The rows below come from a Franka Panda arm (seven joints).
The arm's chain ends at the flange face. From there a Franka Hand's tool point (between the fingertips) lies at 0.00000 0.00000 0.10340 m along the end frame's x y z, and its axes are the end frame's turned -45 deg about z.
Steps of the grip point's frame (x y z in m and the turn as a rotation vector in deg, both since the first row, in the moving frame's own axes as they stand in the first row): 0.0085 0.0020 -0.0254 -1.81 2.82 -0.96; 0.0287 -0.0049 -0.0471 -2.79 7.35 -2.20; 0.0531 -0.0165 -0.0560 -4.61 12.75 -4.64; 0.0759 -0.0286 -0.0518 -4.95 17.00 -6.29; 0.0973 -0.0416 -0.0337 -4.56 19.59 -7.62
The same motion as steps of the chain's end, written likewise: 0.0015 -0.0033 -0.0252 0.71 3.27 -0.96; 0.0040 -0.0177 -0.0461 3.22 7.17 -2.20; 0.0044 -0.0380 -0.0531 5.76 12.28 -4.64; 0.0068 -0.0573 -0.0469 8.52 15.52 -6.29; 0.0105 -0.0775 -0.0274 10.63 17.08 -7.62
